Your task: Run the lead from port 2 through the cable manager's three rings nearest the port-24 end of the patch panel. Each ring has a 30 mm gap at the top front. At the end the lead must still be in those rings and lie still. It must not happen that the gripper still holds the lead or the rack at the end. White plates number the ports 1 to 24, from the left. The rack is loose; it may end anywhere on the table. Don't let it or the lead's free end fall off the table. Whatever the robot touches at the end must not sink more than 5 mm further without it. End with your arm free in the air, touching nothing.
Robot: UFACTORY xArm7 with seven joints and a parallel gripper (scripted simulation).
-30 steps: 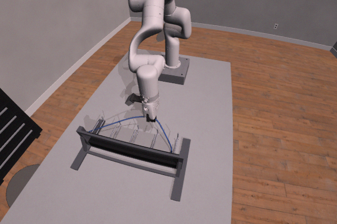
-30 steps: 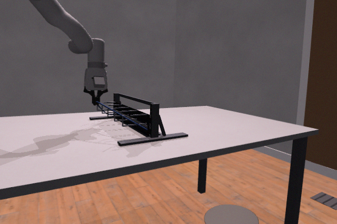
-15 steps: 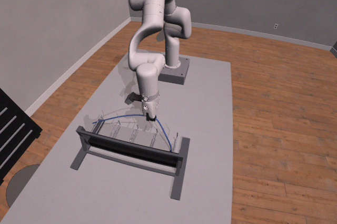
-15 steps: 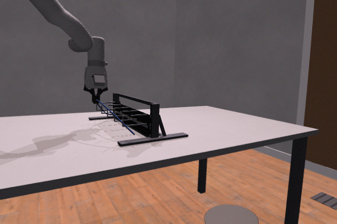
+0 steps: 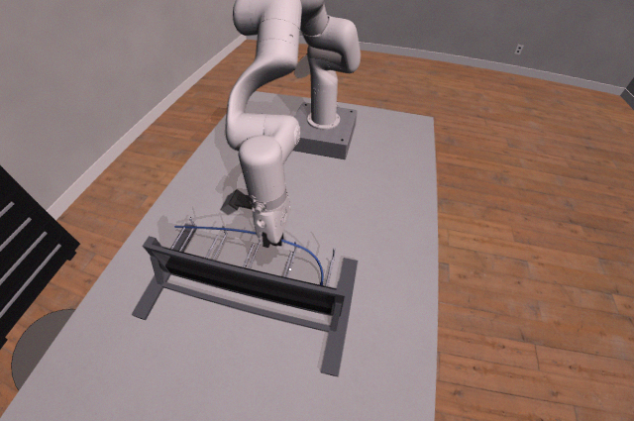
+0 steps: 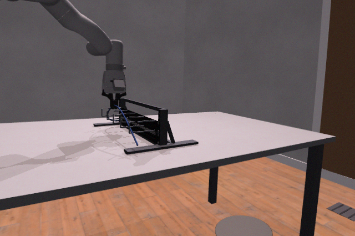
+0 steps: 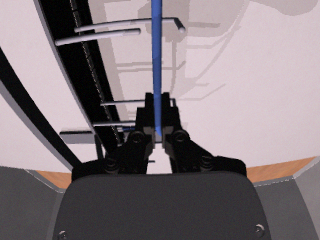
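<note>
Now: the rack 11 cm ahead of my hand, 6 cm below it and 4 cm to the right of it.
</note>
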